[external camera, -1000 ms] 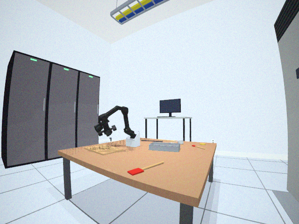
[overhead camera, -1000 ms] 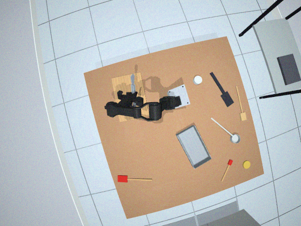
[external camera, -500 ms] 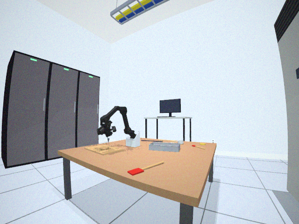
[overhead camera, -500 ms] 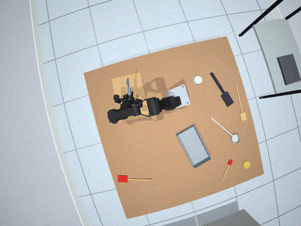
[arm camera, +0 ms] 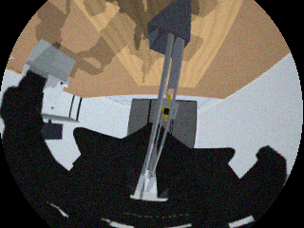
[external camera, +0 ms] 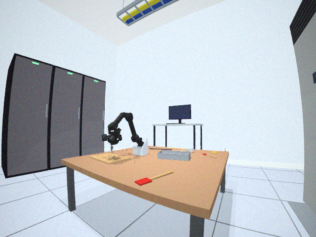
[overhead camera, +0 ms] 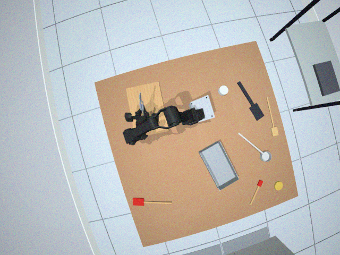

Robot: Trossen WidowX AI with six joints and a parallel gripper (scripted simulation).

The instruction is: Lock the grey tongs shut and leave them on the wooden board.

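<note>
The wooden board lies 170 mm below my gripper tip. The rest, counted from my gripper tip: red spatula: 650 mm ahead, 160 mm to the right, 170 mm below; then white puck: 560 mm to the left, 160 mm below; then grey roasting tin: 510 mm ahead, 390 mm to the left, 140 mm below.
</note>
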